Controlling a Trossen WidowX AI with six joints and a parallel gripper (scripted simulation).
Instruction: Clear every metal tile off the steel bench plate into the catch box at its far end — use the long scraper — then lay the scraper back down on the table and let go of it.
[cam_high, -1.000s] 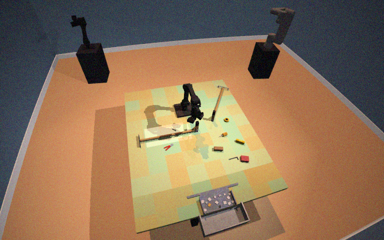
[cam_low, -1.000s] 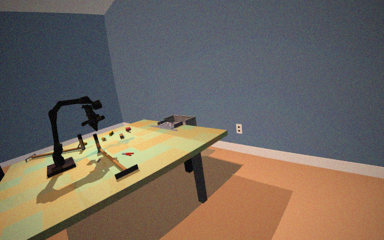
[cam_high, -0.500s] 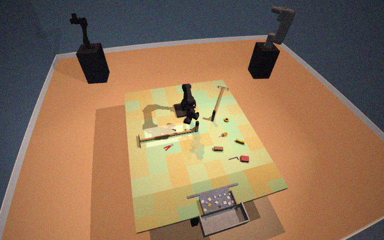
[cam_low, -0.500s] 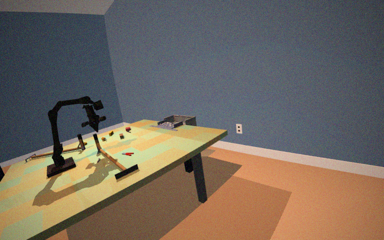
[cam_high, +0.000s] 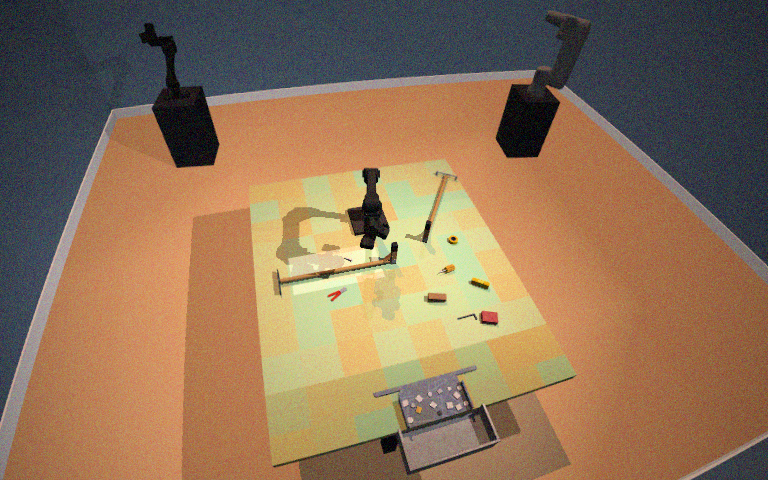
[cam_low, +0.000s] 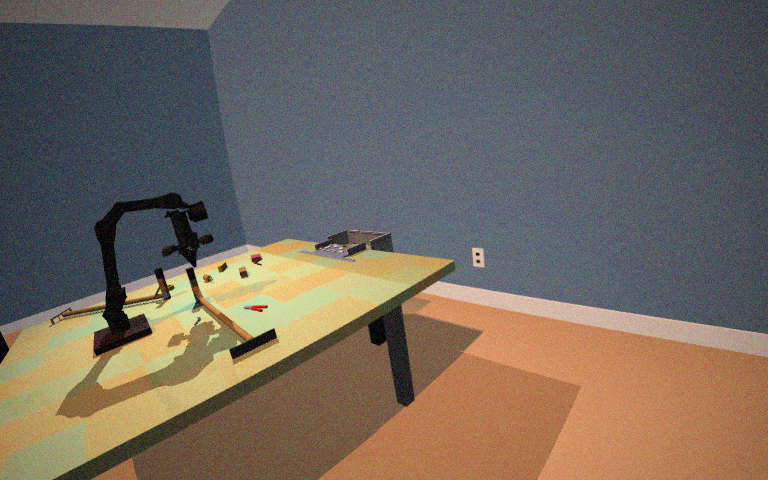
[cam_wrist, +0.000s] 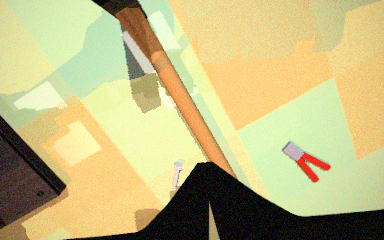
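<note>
Right now the long scraper is 20 mm ahead of my gripper tip, 150 mm to the right of it and 110 mm below it. Round my gripper tip: yellow ring: 130 mm behind, 480 mm to the left, 160 mm below; then orange screwdriver: 70 mm ahead, 400 mm to the left, 150 mm below; then brown block: 230 mm ahead, 300 mm to the left, 160 mm below.
</note>
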